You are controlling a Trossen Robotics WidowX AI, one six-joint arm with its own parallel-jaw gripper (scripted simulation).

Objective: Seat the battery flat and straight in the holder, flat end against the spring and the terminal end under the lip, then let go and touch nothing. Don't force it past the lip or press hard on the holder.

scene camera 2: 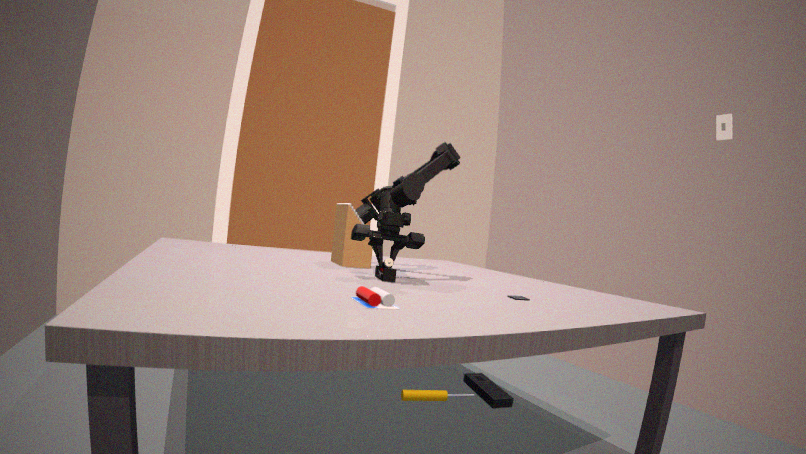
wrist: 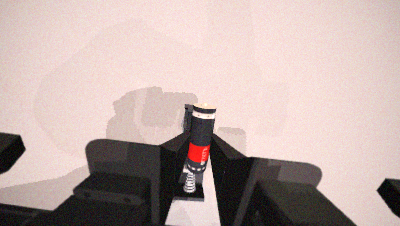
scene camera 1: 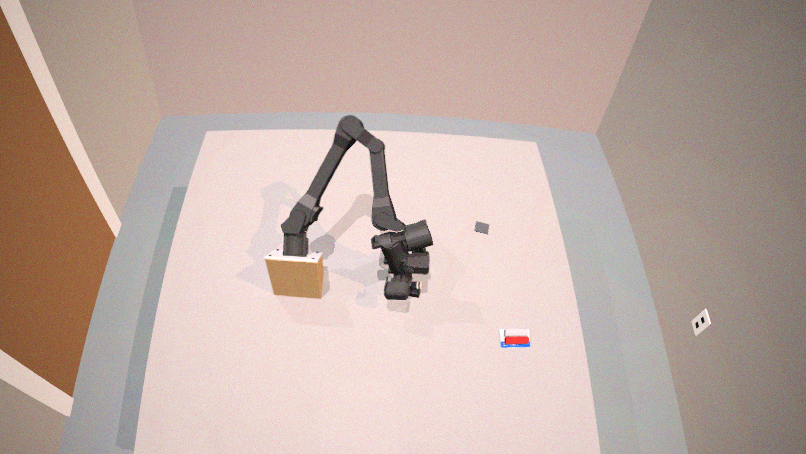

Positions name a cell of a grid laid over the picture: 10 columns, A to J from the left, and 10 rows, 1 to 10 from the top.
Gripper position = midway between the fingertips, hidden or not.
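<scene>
Gripper (scene camera 2: E6) holding a battery (wrist: F6). The gripper is also visible in scene camera 1 (scene camera 1: F7) and in the wrist view (wrist: F6).
</scene>
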